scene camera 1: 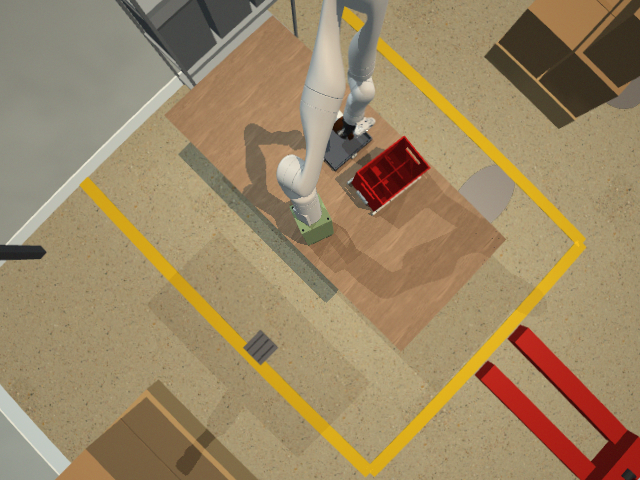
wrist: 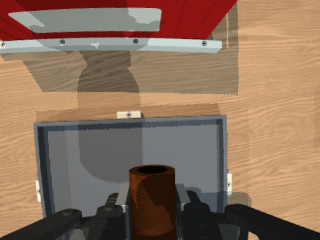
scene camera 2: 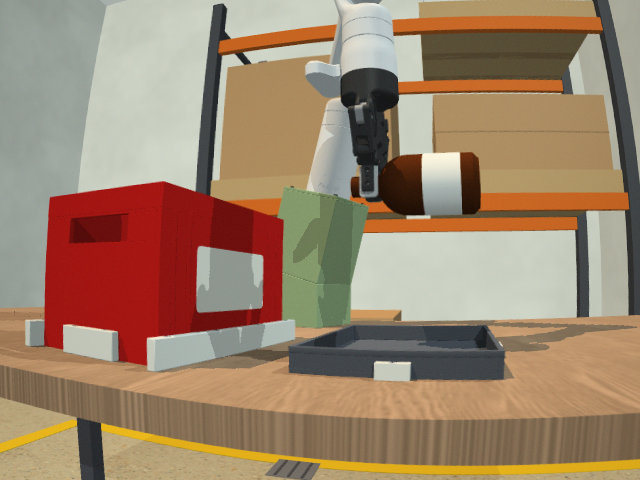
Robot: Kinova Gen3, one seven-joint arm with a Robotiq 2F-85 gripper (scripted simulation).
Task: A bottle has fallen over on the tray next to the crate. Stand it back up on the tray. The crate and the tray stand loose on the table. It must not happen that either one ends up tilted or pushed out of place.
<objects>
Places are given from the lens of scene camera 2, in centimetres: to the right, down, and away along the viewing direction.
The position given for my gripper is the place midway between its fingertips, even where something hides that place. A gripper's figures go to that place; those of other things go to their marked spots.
my gripper [scene camera 2: 371,199]: 6, -5, 55
dark grey tray [scene camera 2: 450,352]: 11, 9, 36
brown bottle [scene camera 2: 429,184]: 12, -6, 50
The marked spots on the brown bottle and the dark grey tray are 20 cm apart.
</objects>
